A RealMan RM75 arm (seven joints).
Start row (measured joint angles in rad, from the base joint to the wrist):
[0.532 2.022 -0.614 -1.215 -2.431 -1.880 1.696]
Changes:
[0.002 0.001 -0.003 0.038 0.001 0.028 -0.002]
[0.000 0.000 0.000 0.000 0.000 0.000 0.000]
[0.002 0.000 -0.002 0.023 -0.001 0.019 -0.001]
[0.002 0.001 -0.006 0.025 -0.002 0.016 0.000]
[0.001 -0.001 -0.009 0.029 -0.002 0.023 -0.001]
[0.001 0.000 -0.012 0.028 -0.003 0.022 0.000]
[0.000 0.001 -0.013 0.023 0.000 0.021 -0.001]
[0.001 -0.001 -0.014 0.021 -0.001 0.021 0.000]
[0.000 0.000 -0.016 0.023 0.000 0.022 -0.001]
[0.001 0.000 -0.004 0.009 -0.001 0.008 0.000]
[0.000 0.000 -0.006 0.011 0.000 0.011 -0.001]
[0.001 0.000 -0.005 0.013 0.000 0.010 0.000]
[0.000 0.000 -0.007 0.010 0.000 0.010 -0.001]
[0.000 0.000 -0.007 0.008 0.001 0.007 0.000]
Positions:
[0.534 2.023 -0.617 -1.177 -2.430 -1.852 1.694]
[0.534 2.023 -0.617 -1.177 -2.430 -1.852 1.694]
[0.536 2.023 -0.619 -1.154 -2.431 -1.833 1.693]
[0.538 2.024 -0.625 -1.129 -2.433 -1.817 1.693]
[0.539 2.023 -0.634 -1.100 -2.435 -1.794 1.692]
[0.540 2.023 -0.646 -1.072 -2.438 -1.772 1.692]
[0.540 2.024 -0.659 -1.049 -2.438 -1.751 1.691]
[0.541 2.023 -0.673 -1.028 -2.439 -1.730 1.691]
[0.541 2.023 -0.689 -1.005 -2.439 -1.708 1.690]
[0.542 2.023 -0.693 -0.996 -2.440 -1.700 1.690]
[0.542 2.023 -0.699 -0.985 -2.440 -1.689 1.689]
[0.543 2.023 -0.704 -0.972 -2.440 -1.679 1.689]
[0.543 2.023 -0.711 -0.962 -2.440 -1.669 1.688]
[0.543 2.023 -0.718 -0.954 -2.439 -1.662 1.688]

